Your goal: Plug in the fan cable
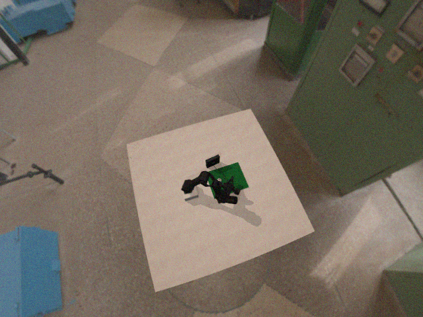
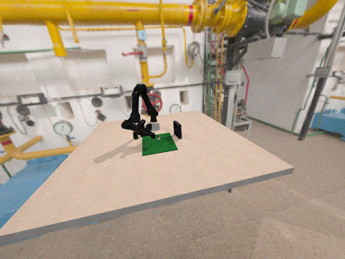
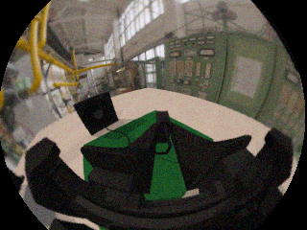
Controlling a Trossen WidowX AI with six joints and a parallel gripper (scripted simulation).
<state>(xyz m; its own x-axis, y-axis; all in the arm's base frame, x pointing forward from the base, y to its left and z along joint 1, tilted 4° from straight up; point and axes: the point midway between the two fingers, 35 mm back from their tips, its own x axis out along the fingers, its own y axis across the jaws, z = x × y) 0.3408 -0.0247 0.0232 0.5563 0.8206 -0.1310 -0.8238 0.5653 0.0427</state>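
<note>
Now: gripper tip 30 mm past the green board, 40 mm to the right of it and 100 mm above it. Round my gripper tip: dark plug 10 mm to the left, 10 mm below; black fan 110 mm behind, 190 mm to the left, 30 mm below.
</note>
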